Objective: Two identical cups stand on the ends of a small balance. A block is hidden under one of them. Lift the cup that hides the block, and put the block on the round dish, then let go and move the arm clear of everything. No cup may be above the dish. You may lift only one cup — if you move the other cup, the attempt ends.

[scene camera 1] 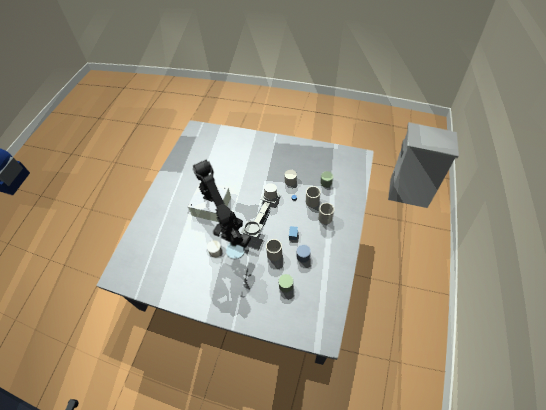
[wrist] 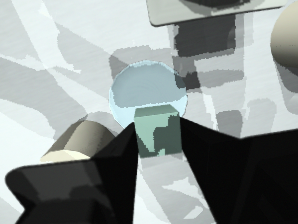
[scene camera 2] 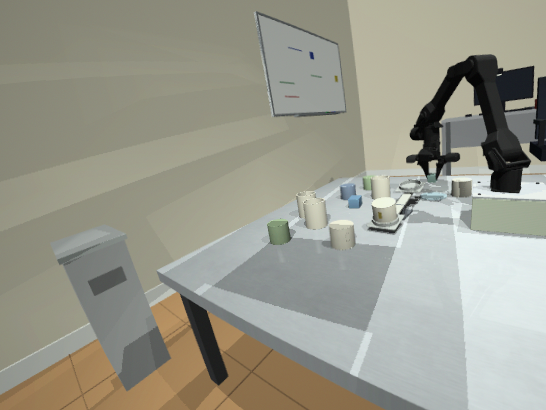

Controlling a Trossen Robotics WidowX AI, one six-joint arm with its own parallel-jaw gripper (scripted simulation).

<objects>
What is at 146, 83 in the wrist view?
A round pale blue dish.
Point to a balance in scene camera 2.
408, 187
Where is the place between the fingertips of my gripper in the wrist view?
155, 124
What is my gripper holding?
A small teal block.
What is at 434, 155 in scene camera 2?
My gripper.
</objects>
